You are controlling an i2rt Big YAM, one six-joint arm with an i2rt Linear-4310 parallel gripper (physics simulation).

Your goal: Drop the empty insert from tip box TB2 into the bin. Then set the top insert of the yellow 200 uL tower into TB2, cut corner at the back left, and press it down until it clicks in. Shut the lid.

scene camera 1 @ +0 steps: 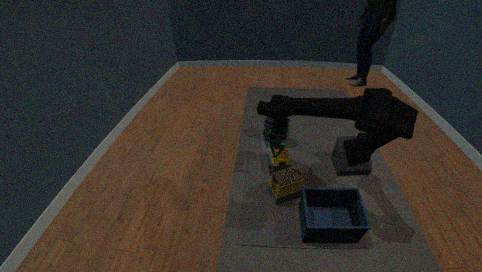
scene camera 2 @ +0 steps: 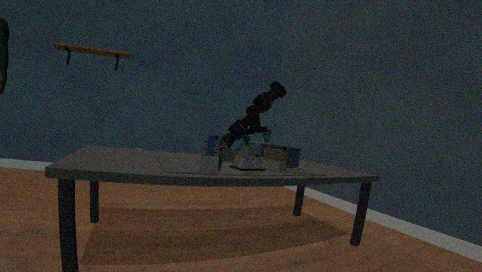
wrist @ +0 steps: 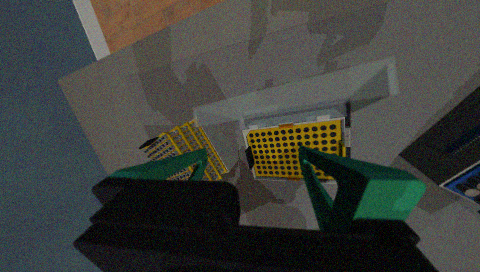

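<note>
My gripper (scene camera 1: 278, 150) (scene camera 2: 256, 138) (wrist: 250, 152) is open and empty. In the wrist view its right green finger overlaps the yellow perforated insert (wrist: 280, 150) in tip box TB2 (scene camera 1: 281, 158) (scene camera 2: 248, 163). The insert looks level; its cut corner and whether it is clicked in cannot be told. TB2's clear lid (wrist: 295, 95) stands open along the box's far edge in the wrist view. The yellow tower (scene camera 1: 287, 182) (scene camera 2: 274, 152) (wrist: 192, 142) stands beside TB2, partly behind the left finger in the wrist view. The dark blue bin (scene camera 1: 334, 234) (scene camera 2: 293, 158) stands beside the tower.
A blue tower (scene camera 2: 213, 145) stands on the table (scene camera 2: 135, 170). Part of a blue rack (wrist: 467, 184) shows at the right edge of the wrist view. The robot's base (scene camera 1: 351, 162) stands to the right of TB2 in scene camera 1. A person (scene camera 1: 367, 45) stands behind the table.
</note>
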